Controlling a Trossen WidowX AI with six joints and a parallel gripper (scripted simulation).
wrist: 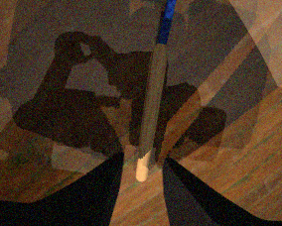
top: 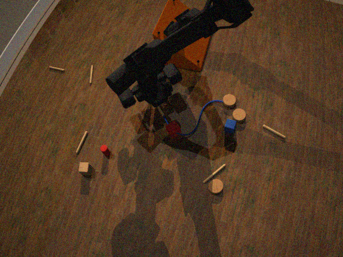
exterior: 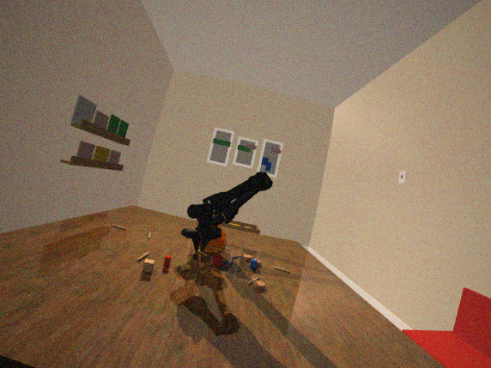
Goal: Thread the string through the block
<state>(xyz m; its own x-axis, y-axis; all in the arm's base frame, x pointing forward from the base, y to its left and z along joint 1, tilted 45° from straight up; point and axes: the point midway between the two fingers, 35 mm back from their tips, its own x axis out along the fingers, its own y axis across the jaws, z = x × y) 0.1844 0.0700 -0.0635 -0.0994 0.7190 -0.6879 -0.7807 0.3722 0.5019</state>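
Now: gripper tip 3 cm short of the thin wooden stick, 3 cm to the right of it and 1 cm below it. From my gripper tip the other things lie so: red cylinder (21 cm ahead, 6 cm to the right, 1 cm above); red cube (7 cm ahead, 10 cm to the left, 2 cm above); round wooden button (8 cm behind, 22 cm to the left, 1 cm above).
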